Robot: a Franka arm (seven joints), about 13 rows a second.
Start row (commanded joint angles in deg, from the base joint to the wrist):
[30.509, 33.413, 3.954, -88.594, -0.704, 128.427, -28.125]
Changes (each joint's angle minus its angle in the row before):
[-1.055, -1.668, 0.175, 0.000, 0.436, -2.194, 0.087]
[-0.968, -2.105, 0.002, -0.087, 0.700, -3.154, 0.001]
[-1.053, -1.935, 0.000, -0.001, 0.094, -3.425, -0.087]
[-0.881, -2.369, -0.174, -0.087, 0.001, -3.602, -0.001]
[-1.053, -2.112, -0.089, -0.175, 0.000, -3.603, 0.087]
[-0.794, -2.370, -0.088, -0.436, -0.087, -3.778, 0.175]
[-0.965, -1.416, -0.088, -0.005, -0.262, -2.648, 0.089]
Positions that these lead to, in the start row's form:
[29.454, 31.745, 4.129, -88.594, -0.268, 126.233, -28.038]
[28.486, 29.640, 4.131, -88.681, 0.432, 123.079, -28.037]
[27.433, 27.705, 4.131, -88.682, 0.526, 119.654, -28.124]
[26.552, 25.336, 3.957, -88.769, 0.527, 116.052, -28.125]
[25.499, 23.224, 3.868, -88.944, 0.527, 112.449, -28.038]
[24.705, 20.854, 3.780, -89.380, 0.440, 108.671, -27.863]
[23.740, 19.438, 3.692, -89.385, 0.178, 106.023, -27.774]

